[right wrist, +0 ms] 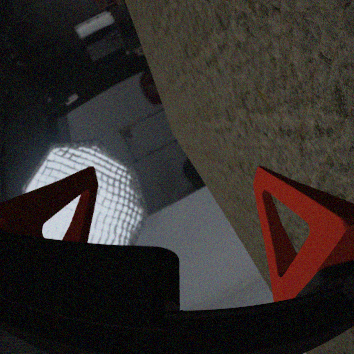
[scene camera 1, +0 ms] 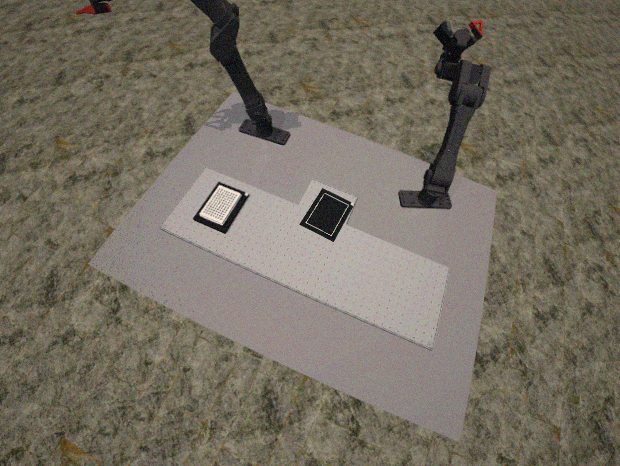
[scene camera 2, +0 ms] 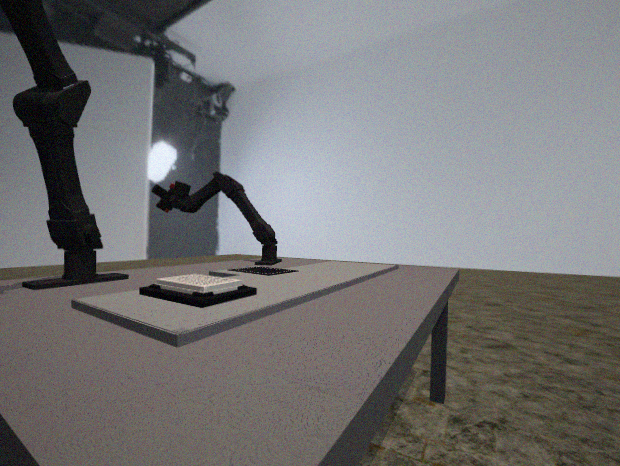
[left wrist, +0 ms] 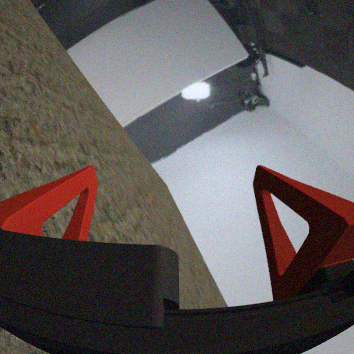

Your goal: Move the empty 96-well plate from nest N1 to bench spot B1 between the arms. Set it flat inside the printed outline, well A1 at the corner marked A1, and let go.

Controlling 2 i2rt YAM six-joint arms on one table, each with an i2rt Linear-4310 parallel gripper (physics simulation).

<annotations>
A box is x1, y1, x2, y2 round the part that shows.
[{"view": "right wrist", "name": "my right gripper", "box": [0, 166, 353, 353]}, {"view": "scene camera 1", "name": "white well plate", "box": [200, 185, 241, 225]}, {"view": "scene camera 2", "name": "white well plate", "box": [155, 274, 241, 293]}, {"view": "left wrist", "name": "my left gripper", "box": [0, 165, 353, 353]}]
</annotations>
